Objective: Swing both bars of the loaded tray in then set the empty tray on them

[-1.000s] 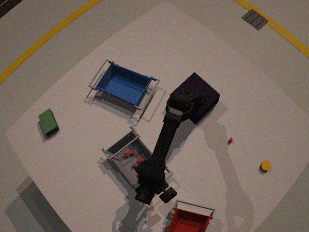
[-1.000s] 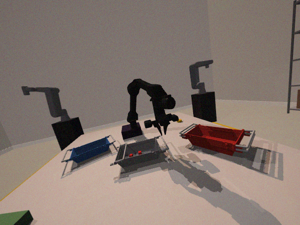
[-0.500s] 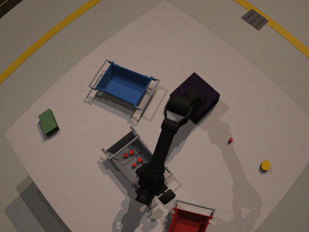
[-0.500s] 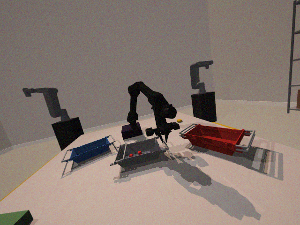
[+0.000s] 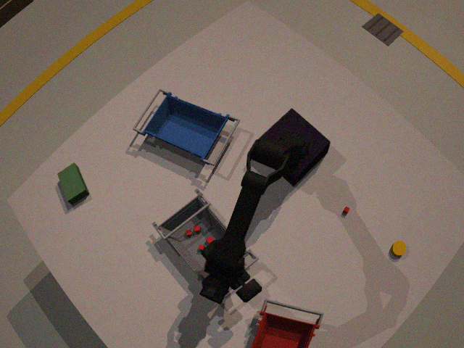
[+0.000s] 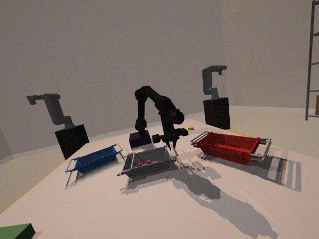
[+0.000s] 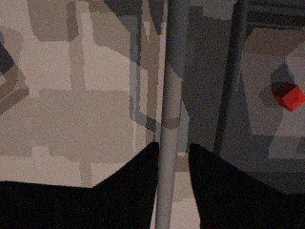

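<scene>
My gripper tip is now 200 mm past the blue tray, 470 mm to the left of it and 20 mm above it. The rest, counted from my gripper tip: yellow disc 440 mm behind, 300 mm to the left, 50 mm below; then green block 230 mm ahead, 600 mm to the right, 40 mm below.
</scene>
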